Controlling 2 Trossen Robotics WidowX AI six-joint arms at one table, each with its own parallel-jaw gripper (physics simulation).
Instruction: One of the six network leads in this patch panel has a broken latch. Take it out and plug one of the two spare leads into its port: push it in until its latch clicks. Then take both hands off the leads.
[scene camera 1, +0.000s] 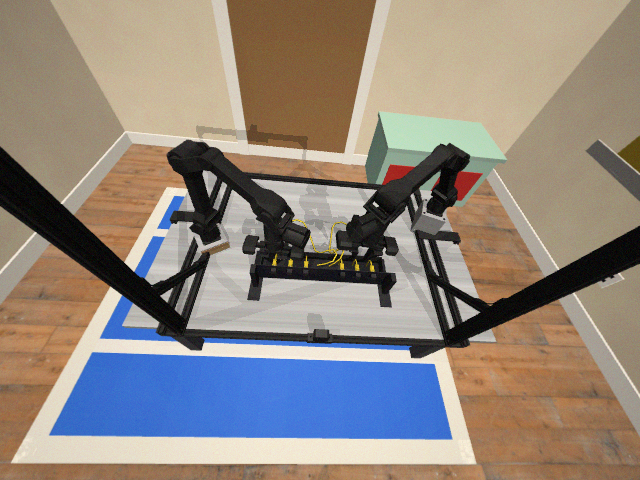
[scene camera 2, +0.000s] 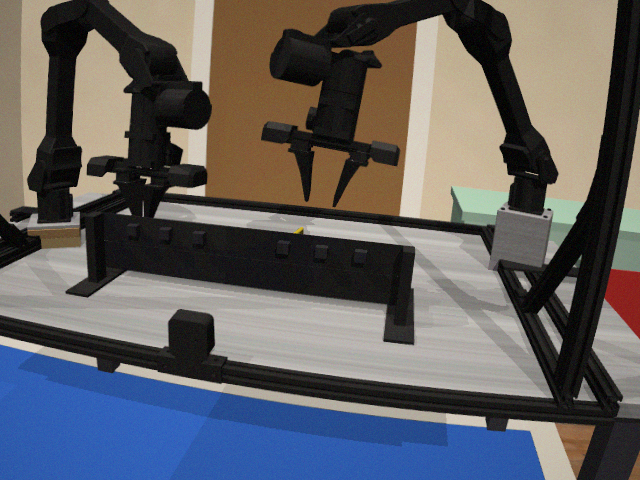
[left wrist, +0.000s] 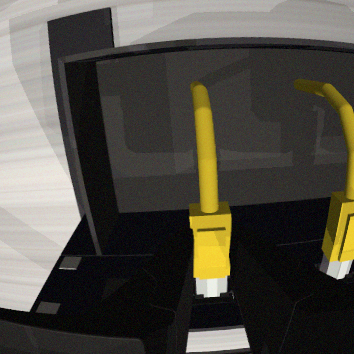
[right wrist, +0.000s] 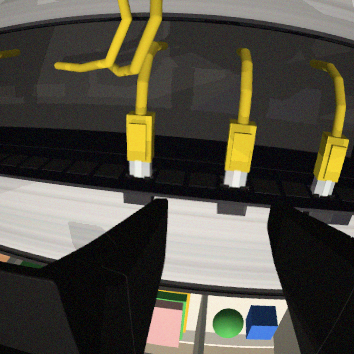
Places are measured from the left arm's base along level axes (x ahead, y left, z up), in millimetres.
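Pixels of known places: left gripper, fingertip midpoint: (scene camera 1: 274, 262) (scene camera 2: 143, 226) (left wrist: 209, 236); right gripper, fingertip midpoint: (scene camera 1: 358, 259) (scene camera 2: 320, 204) (right wrist: 219, 212); left arm's base at its link origin: (scene camera 1: 210, 236) (scene camera 2: 54, 218); right arm's base at its link origin: (scene camera 1: 434, 209) (scene camera 2: 526, 209).
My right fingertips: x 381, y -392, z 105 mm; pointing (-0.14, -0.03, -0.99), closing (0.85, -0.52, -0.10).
Ahead of a thing's pixels: the offset from my right fingertips to its top centre. "pt": to the spot under its first point.
The black patch panel {88 mm back, 57 mm left, 40 mm down} (scene camera 1: 318, 273) (scene camera 2: 237, 267) stands across the table with six yellow leads plugged into it. My left gripper (scene camera 1: 274, 253) (scene camera 2: 142, 202) (left wrist: 209, 236) is down at the panel's left end, shut on the plug of the leftmost lead {235 mm back, 141 mm left, 54 mm down} (left wrist: 210, 242) (scene camera 1: 274, 260), which sits in its port. The neighbouring lead's plug {pt 188 mm back, 123 mm left, 58 mm down} (left wrist: 341, 232) is beside it. My right gripper (scene camera 1: 355, 249) (scene camera 2: 323, 197) (right wrist: 219, 212) is open and empty above the panel's right half, over three plugs {pt 33 mm back, 24 mm left, 54 mm down} (right wrist: 140, 140) {pt 11 mm ahead, 2 mm right, 54 mm down} (right wrist: 240, 147) {pt 53 mm ahead, 29 mm right, 54 mm down} (right wrist: 330, 158). Loose yellow spare leads (right wrist: 116, 67) (scene camera 1: 328, 250) lie behind the panel.
A black frame (scene camera 1: 347, 339) (scene camera 2: 366, 390) rims the table, with a small black block {pt 213 mm back, 121 mm right, 95 mm down} (scene camera 1: 319, 334) (scene camera 2: 190, 333) on the front rail. A grey mount block (scene camera 1: 428, 221) (scene camera 2: 520, 235) is at the right. A mint cabinet (scene camera 1: 428, 138) stands behind.
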